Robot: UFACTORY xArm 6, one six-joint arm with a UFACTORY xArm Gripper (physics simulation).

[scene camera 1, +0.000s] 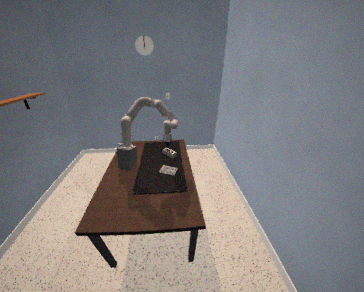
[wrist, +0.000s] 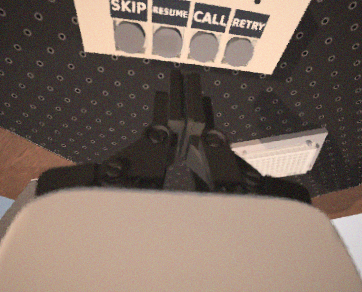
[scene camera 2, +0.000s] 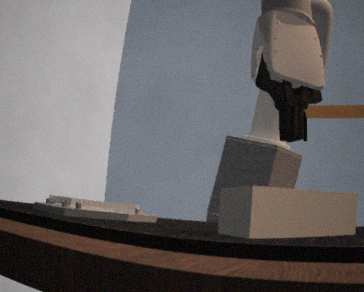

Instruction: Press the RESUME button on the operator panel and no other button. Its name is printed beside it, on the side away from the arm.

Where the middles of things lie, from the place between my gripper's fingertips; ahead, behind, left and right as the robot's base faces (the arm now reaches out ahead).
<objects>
The resume button (wrist: 167, 41) is 10 mm behind my hand, 10 mm to the left of it and 70 mm below it. The rest, counted from my hand: skip button (wrist: 129, 37) 30 mm behind, 30 mm to the left, 70 mm below; call button (wrist: 204, 46) 10 mm ahead, 20 mm to the right, 70 mm below; retry button (wrist: 238, 51) 30 mm ahead, 40 mm to the right, 70 mm below.
</objects>
